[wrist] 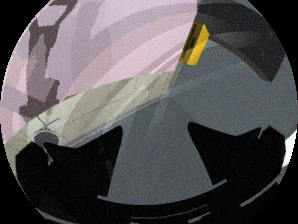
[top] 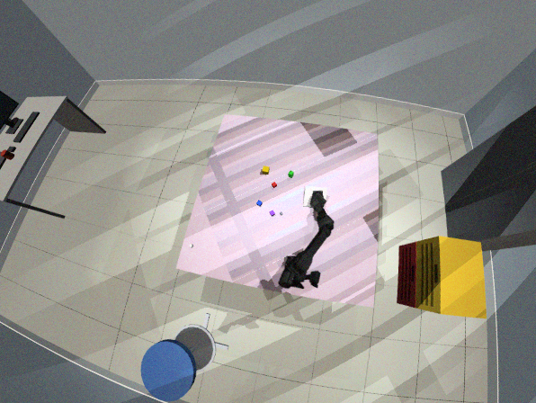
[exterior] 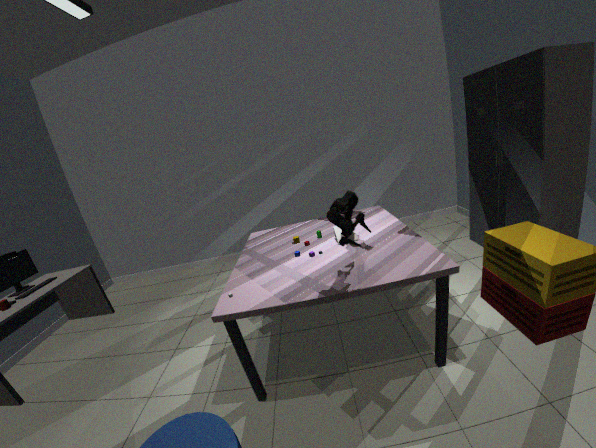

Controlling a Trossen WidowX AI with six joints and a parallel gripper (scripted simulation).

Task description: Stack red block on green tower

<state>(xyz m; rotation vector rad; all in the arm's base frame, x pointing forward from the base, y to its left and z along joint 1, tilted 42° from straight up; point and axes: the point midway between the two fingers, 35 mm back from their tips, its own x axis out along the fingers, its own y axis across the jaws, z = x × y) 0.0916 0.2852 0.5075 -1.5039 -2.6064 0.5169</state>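
The red block lies 67 cm to the right of my gripper tip, 21 cm below it and 20 cm ahead of it. Also, from my gripper tip: yellow block 78 cm to the right, 27 cm ahead, 20 cm below; then purple block 46 cm to the right, 21 cm below, 21 cm ahead; then blue block 53 cm to the right, 30 cm ahead, 21 cm below.
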